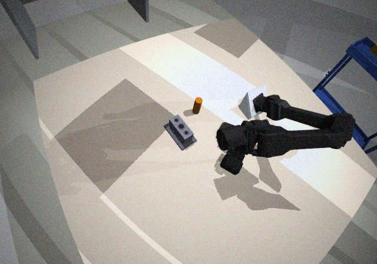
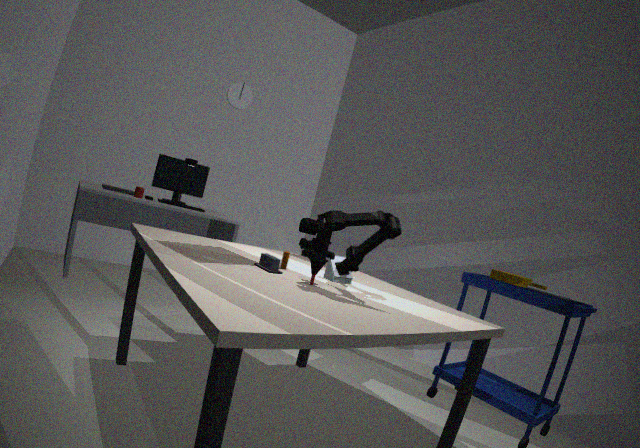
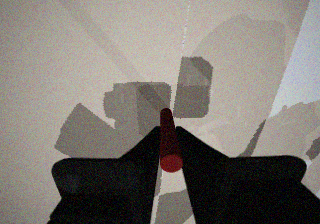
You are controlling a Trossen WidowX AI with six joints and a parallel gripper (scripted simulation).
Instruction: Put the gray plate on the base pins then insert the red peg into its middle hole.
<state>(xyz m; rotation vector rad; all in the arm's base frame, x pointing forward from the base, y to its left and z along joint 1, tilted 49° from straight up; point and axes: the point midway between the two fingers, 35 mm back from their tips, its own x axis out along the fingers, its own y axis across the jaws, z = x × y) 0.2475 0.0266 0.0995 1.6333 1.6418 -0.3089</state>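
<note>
Now: gripper tip 19 cm to the left of the gray plate and 9 cm short of it. From my gripper tip the other things lie so: orange cylinder 23 cm to the right, 3 cm behind; then base 19 cm to the right, 9 cm ahead, 3 cm below; then red peg right at my gripper tip.
</note>
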